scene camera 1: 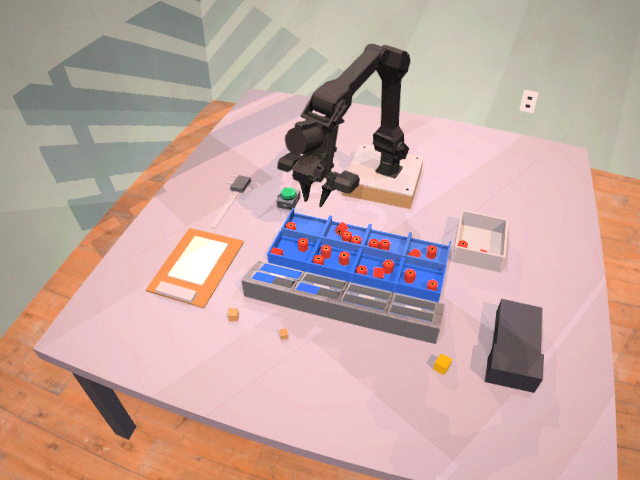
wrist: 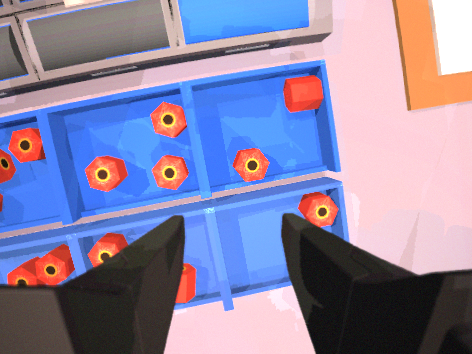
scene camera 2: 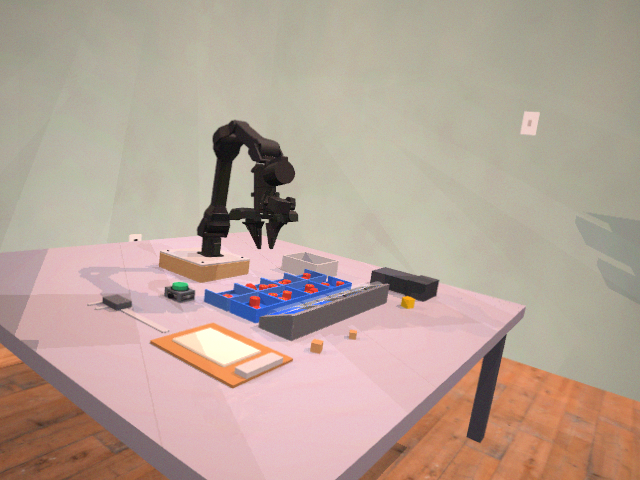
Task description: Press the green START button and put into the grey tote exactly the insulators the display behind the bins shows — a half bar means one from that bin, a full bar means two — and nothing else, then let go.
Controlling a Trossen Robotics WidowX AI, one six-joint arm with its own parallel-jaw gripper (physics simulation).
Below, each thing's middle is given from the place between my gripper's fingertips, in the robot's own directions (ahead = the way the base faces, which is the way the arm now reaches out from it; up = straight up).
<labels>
Now: the grey tote (scene camera 1: 480, 231) 21 cm behind my hand, 38 cm to the left of it and 13 cm below it. Round my hand: black box (scene camera 1: 515, 361): 7 cm ahead, 55 cm to the left, 13 cm below.
</labels>
